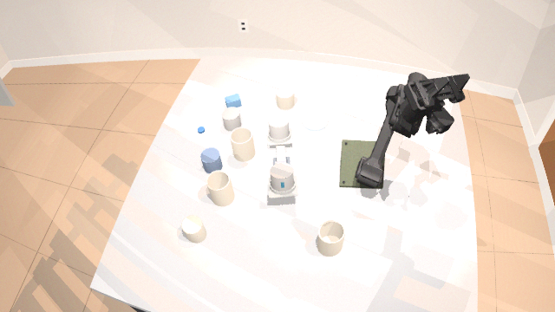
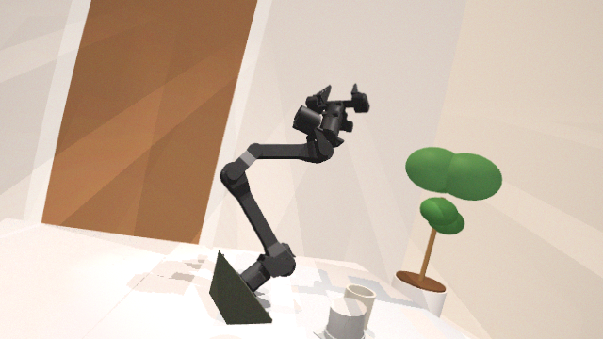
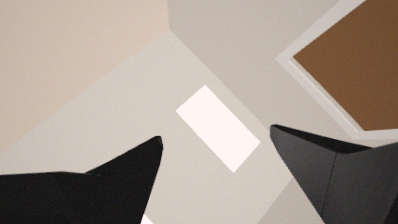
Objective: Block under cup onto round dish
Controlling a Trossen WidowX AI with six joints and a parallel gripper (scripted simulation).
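The grey block is 60 cm below my gripper tip, 52 cm ahead of it and 28 cm to the right of it. The rest, counted from my gripper tip: blue cup 70 cm ahead, 61 cm below, 9 cm to the right; then balance beam 61 cm below, 48 cm ahead, 15 cm to the right; then dish 64 cm below, 43 cm ahead, 41 cm to the right.
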